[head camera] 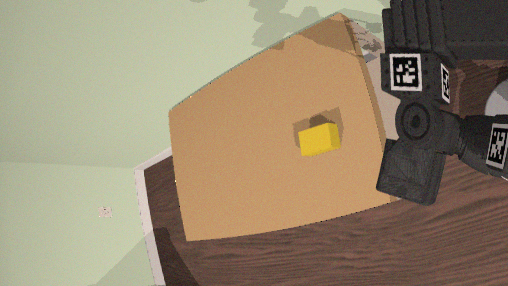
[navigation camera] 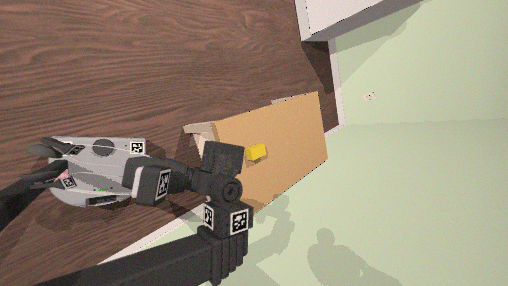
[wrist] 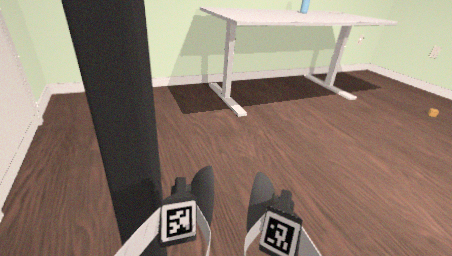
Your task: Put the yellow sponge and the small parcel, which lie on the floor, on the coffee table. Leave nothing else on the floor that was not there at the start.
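Frame: origin at the robot's base, x left, y ahead, z down, level; centimetres.
Seen in the pictures: gripper, between the fingertips: [navigation camera: 26, 161] [wrist: 232, 188].
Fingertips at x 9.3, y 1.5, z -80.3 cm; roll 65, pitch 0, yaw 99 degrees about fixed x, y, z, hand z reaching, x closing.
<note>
A point is followed by its place in that frame.
The yellow sponge [head camera: 319, 139] @(z -49.5, x -62.4, y -1.3 cm) [navigation camera: 256, 152] @(z -49.5, x -62.5, y -1.5 cm) lies on the tan top of the coffee table [head camera: 240, 190] @(z -45.0, x -94.8, y 16.0 cm) [navigation camera: 295, 130] @(z -45.0, x -100.1, y 11.8 cm), apart from its edges. My gripper [navigation camera: 38, 164] @(z -80.3, x 9.3, y 1.5 cm) [wrist: 232, 188] @(z -80.3, x 9.3, y 1.5 cm) is partly open with nothing between its fingers. In the navigation camera it hangs over my base, away from the table; its fingers are outside the head camera view. A small orange-brown thing [wrist: 433, 112] @(z -3.8, x 182.6, y 203.1 cm) lies on the floor at the far right of the wrist view; it may be the small parcel, but it is too small to tell.
My grey base [navigation camera: 107, 172] @(z -16.0, x -1.5, y -11.3 cm) stands beside the coffee table. The wrist joints [head camera: 416, 120] @(z -99.0, x -15.0, y -2.5 cm) [navigation camera: 230, 190] @(z -99.7, x -15.0, y -2.4 cm) overlap the table's near edge in both upper views. My dark mast [wrist: 117, 100] @(z -86.1, x 11.6, y -6.6 cm) crosses the wrist view. A white desk [wrist: 300, 20] @(z -72.0, x 187.6, y 66.9 cm) with a blue item stands by the wall.
</note>
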